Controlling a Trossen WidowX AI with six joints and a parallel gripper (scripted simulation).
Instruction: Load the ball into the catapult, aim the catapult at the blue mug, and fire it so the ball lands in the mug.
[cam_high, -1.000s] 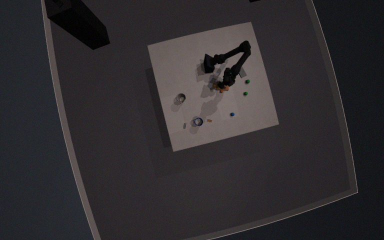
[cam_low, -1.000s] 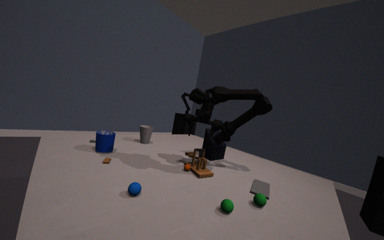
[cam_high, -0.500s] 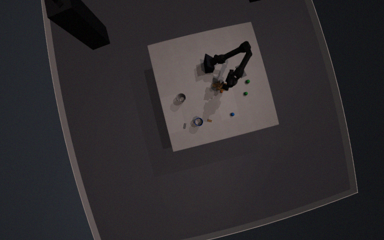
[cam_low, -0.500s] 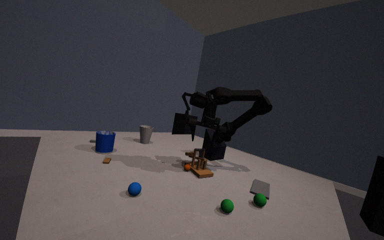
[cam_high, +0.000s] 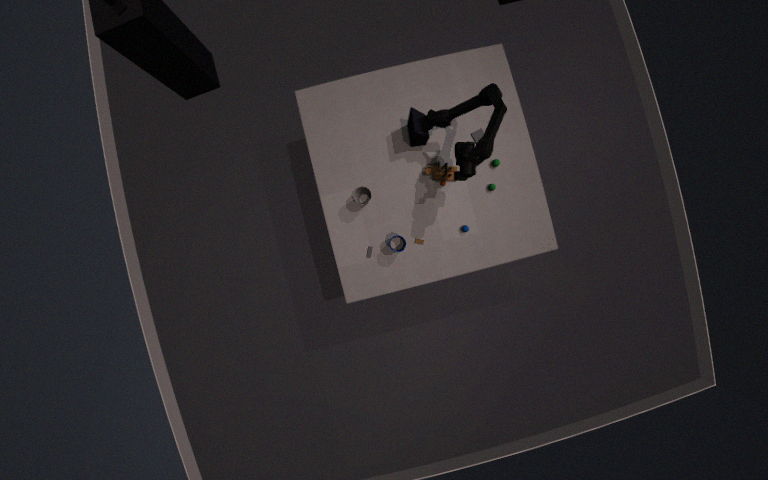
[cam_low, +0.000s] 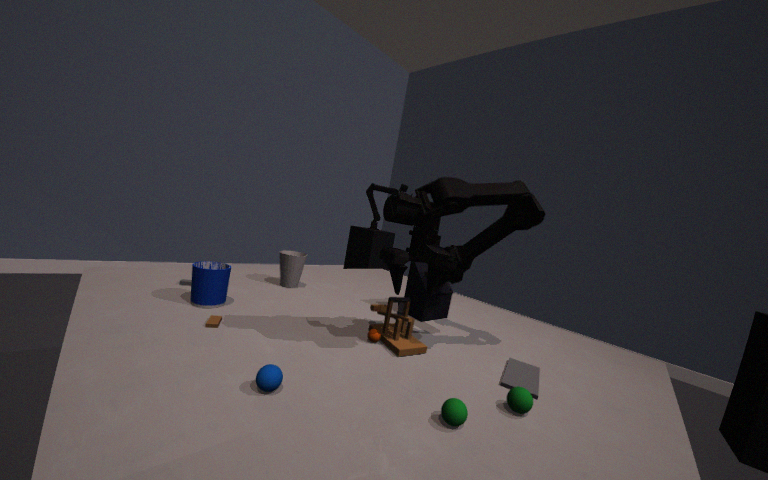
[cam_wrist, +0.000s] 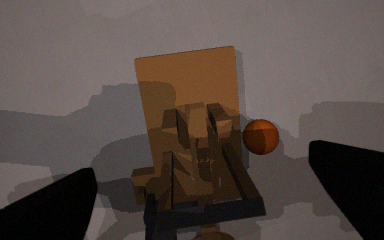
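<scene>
Right now my gripper tip is 10 mm past the catapult frame, 40 mm to the left of it and 50 mm above it. The rest, counted from my gripper tip: orange ball (40 mm ahead, 60 mm to the right, 110 mm below); then wooden catapult (40 mm behind, 60 mm to the right, 80 mm below); then grey flat plate (120 mm behind, 250 mm to the left, 130 mm below).
</scene>
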